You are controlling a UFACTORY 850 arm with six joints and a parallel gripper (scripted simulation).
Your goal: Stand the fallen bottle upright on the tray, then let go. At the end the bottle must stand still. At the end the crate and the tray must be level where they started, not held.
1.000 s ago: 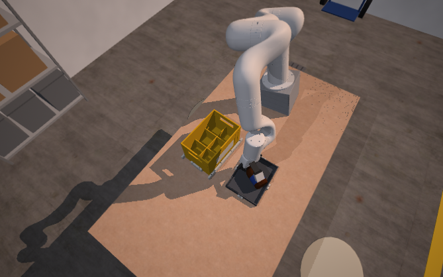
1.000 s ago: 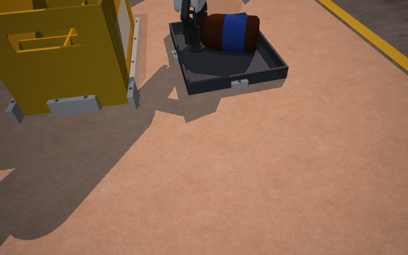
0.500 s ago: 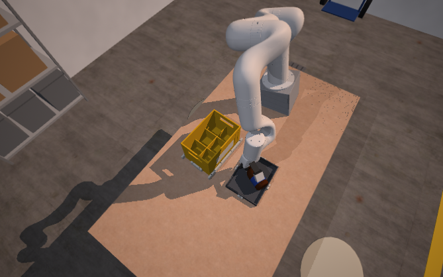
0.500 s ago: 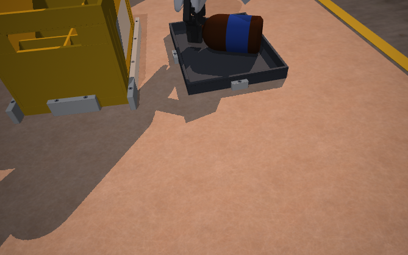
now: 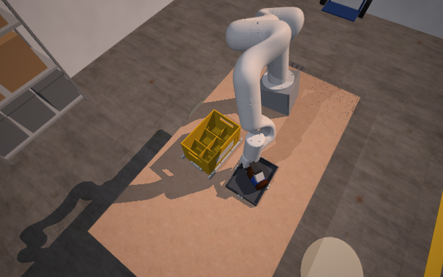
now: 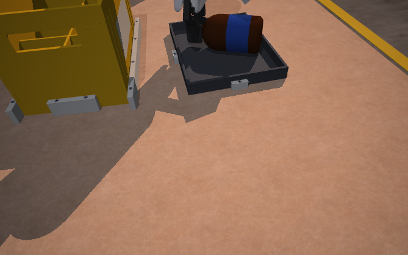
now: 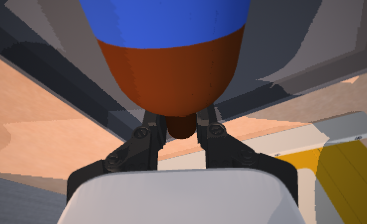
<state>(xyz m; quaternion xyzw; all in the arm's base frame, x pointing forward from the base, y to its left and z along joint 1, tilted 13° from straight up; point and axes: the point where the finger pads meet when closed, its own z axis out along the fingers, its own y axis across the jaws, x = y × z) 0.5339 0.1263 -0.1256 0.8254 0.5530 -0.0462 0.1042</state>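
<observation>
The brown bottle lies 5 cm to the left of my hand and 2 cm ahead of it. From my hand the other things lie so: dark tray (5 cm to the left, 3 cm below, 3 cm ahead); then yellow crate (23 cm to the right, 4 cm above, 2 cm ahead).
</observation>
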